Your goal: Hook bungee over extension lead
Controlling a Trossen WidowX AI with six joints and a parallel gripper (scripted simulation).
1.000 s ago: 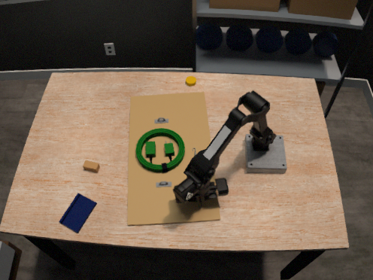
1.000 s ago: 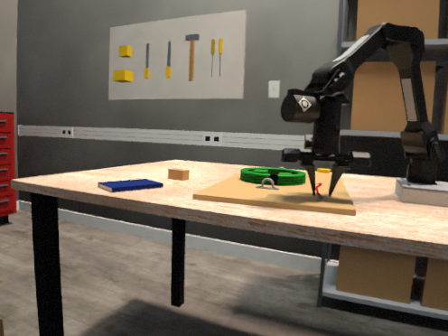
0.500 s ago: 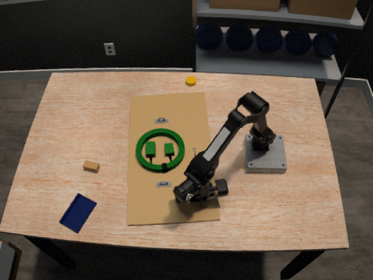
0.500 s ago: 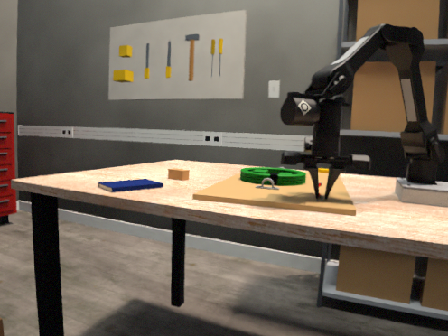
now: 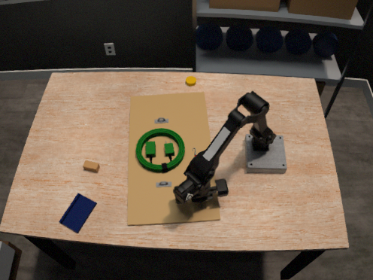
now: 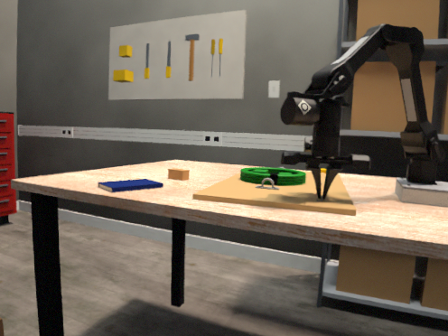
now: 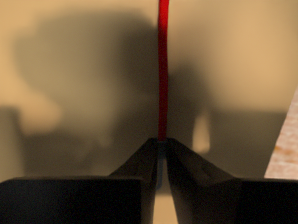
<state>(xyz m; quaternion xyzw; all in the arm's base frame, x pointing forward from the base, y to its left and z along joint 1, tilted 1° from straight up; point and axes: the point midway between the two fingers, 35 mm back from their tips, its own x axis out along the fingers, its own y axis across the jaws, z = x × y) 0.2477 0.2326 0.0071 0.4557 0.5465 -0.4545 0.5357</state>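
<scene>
The coiled extension lead lies 16 cm ahead of my hand, 22 cm to the right of it and 2 cm below it. From my hand the other things lie so: tan block 44 cm ahead, 15 cm to the right, 3 cm below; yellow disc 3 cm ahead, 61 cm to the right, 4 cm below; blue book 47 cm ahead, 5 cm to the left, 4 cm below.
</scene>
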